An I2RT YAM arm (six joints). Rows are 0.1 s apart.
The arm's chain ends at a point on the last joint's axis. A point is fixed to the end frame.
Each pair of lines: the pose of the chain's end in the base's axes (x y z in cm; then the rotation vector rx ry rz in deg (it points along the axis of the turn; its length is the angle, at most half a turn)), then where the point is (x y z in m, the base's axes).
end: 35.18, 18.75, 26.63, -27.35, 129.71, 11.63
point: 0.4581 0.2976 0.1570
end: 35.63, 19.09, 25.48, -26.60, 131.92, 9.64
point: 0.4618 0.2954 0.1395
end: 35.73, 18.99, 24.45, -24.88, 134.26, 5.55
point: 0.4646 0.2838 0.1219
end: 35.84, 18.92, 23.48, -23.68, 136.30, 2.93
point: 0.4653 0.2758 0.1066
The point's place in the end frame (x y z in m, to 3 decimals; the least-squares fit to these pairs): -0.014 0.059 0.178
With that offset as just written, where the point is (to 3 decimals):
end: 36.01, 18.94, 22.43, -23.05, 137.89, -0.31
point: 0.467 0.268 0.091
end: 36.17, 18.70, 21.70, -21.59, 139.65, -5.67
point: 0.469 0.252 0.077
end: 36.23, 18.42, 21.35, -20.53, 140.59, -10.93
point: 0.471 0.236 0.069
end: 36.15, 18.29, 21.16, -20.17, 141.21, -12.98
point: 0.470 0.230 0.065
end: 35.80, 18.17, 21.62, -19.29, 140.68, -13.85
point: 0.469 0.226 0.071
